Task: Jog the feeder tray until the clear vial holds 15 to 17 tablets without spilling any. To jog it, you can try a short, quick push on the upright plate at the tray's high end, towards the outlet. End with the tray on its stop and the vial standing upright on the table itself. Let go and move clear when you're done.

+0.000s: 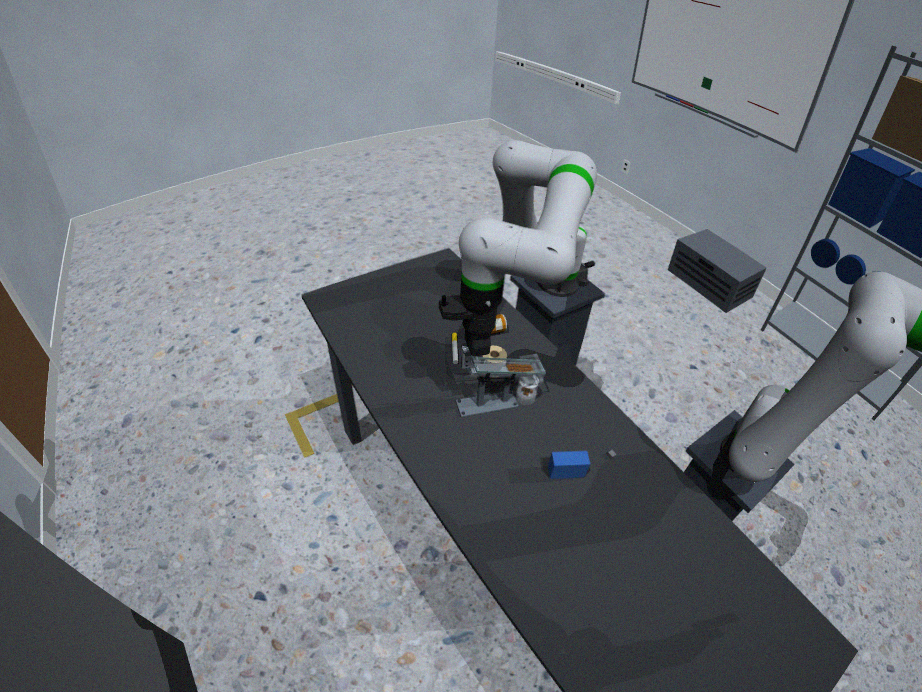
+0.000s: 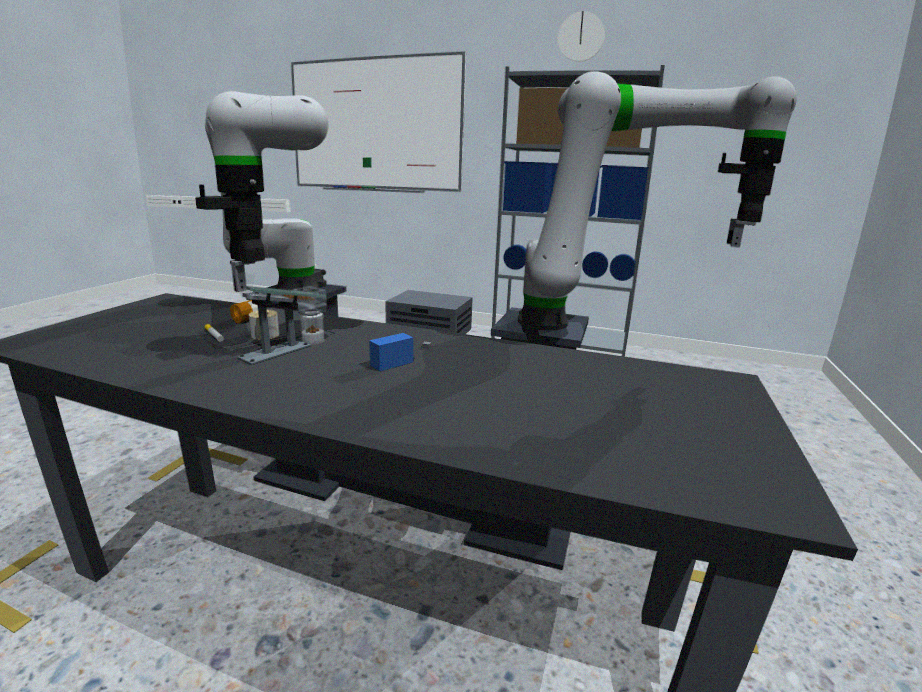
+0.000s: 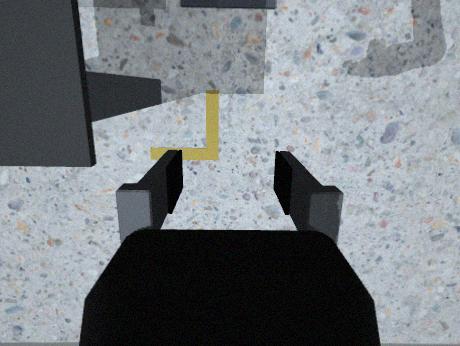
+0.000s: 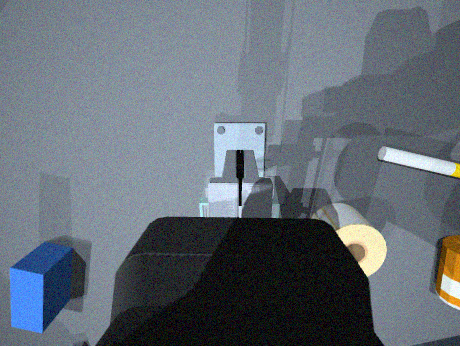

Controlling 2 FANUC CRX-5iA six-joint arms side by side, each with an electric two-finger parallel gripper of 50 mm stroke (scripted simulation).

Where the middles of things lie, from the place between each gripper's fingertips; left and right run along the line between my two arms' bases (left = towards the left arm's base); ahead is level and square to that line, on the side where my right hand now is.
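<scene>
The cream roll [image 4: 351,226] is 1110 mm to the right of my left hand [image 2: 732,245], 460 mm ahead of it and 260 mm below it. From that same left hand, you'd find the clear feeder tray [image 4: 204,208] 530 mm ahead, 1000 mm to the right and 150 mm below, while the blue block [image 2: 388,352] is 490 mm ahead, 720 mm to the right and 260 mm below.
If you count from my right hand [image 2: 240,290] instead, the roll is 15 cm behind it, 15 cm below it and 9 cm to the right of it. The block is 30 cm to the left of my right hand, 12 cm behind it and 15 cm below it, and the tray is 4 cm below that right hand, 8 cm behind it and 2 cm to the left of it.
</scene>
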